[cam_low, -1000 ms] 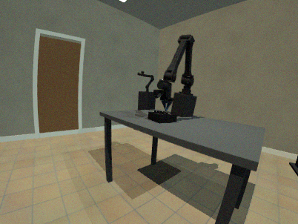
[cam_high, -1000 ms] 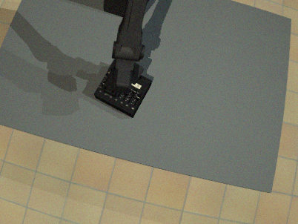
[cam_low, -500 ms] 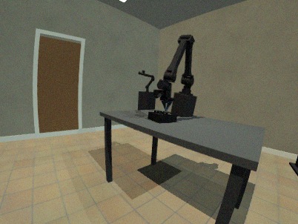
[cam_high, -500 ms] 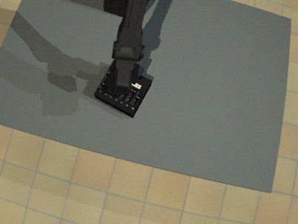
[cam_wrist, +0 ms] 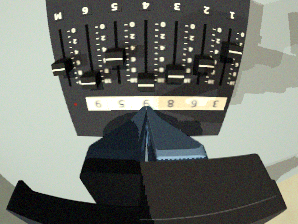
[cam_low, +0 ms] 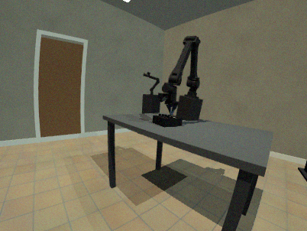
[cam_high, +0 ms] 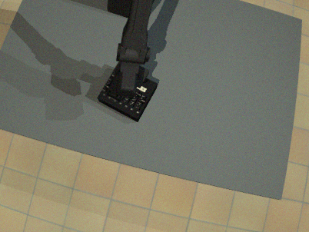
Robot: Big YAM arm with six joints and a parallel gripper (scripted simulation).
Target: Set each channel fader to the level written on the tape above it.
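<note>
Now: hand 2 cm short of the fader cap 4, 1 cm to the left of it and 1 cm above it. Round my hand: fader cap 1 (8 cm to the right, 3 cm ahead, 1 cm below); then master fader cap (6 cm ahead, 5 cm to the left, 1 cm below); then fader cap 5 (5 cm ahead, 1 cm below).
</note>
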